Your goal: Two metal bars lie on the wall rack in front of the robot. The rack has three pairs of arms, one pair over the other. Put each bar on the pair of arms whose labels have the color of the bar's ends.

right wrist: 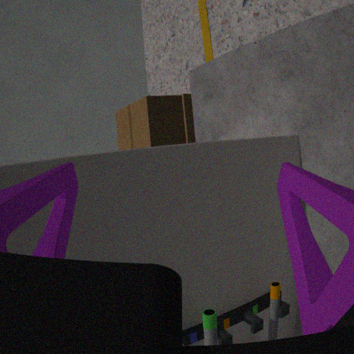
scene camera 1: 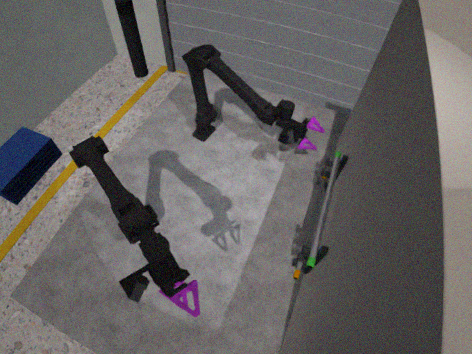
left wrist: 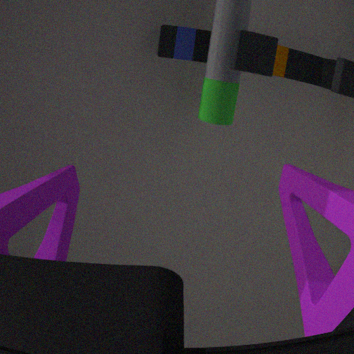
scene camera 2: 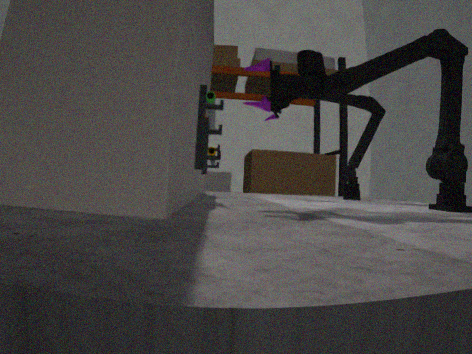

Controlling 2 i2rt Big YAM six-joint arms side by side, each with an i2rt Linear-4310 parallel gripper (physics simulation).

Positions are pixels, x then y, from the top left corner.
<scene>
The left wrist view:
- left gripper: 178,176
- wall panel: 157,186
</scene>
